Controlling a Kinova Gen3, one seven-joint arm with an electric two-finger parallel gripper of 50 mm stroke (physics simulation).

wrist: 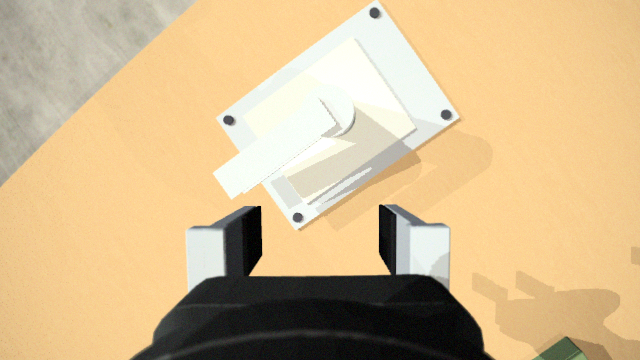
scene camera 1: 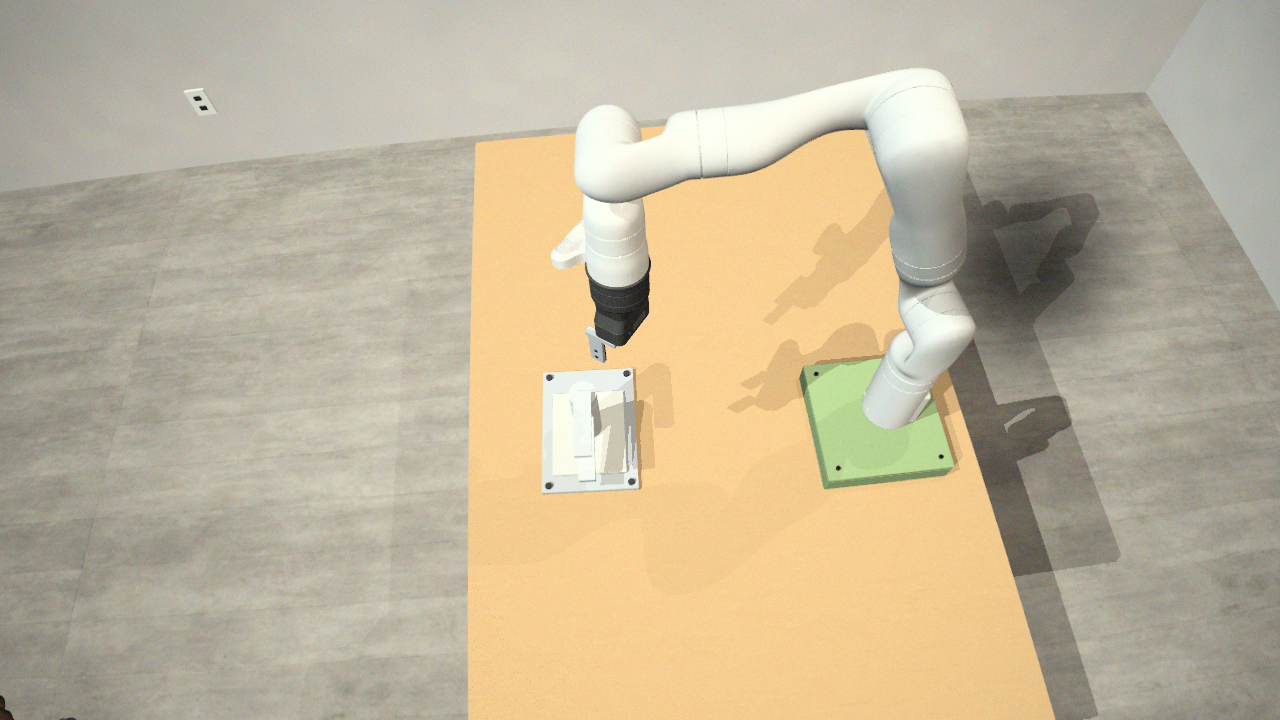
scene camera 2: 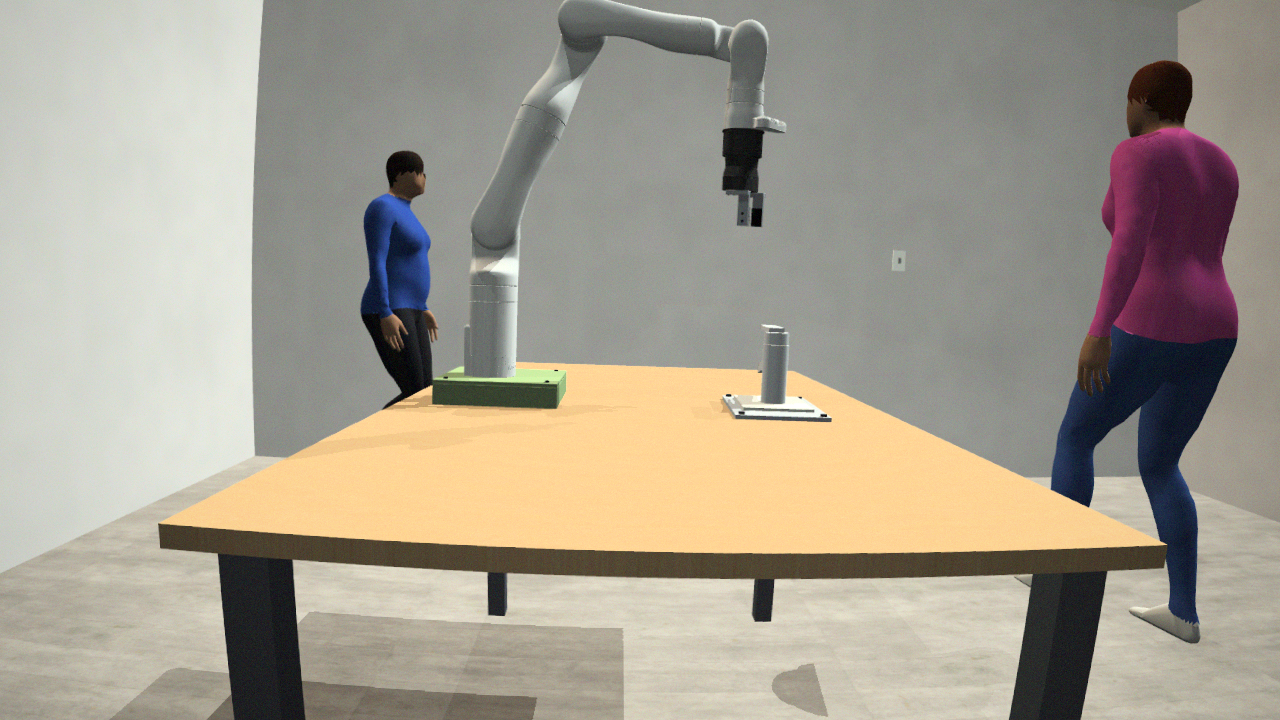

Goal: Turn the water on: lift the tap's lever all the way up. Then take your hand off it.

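The white tap stands on a grey-white base plate (scene camera 1: 547, 429) (wrist: 400, 65) (scene camera 2: 733, 407). Its grey column (scene camera 2: 774, 367) is upright. The flat white lever (scene camera 1: 582, 425) (wrist: 275, 147) (scene camera 2: 770, 327) runs out from the column's top, towards the lower left in the wrist view. Another white part, likely the spout, shows under it; the lever's exact tilt is hard to tell. My gripper (scene camera 1: 601, 355) (scene camera 2: 750, 223) (wrist: 320, 230) is open and empty. It points down, well above the tap's top and apart from the lever, with the lever's outer end near the left finger in the wrist view.
The arm's green base block (scene camera 1: 868, 438) (scene camera 2: 501, 390) stands on the wooden table (scene camera 1: 716, 626) (scene camera 2: 644, 501), across from the tap. The tap is near one long table edge. One person in blue (scene camera 2: 396, 255) and one in pink (scene camera 2: 1172, 232) stand beyond the table's sides.
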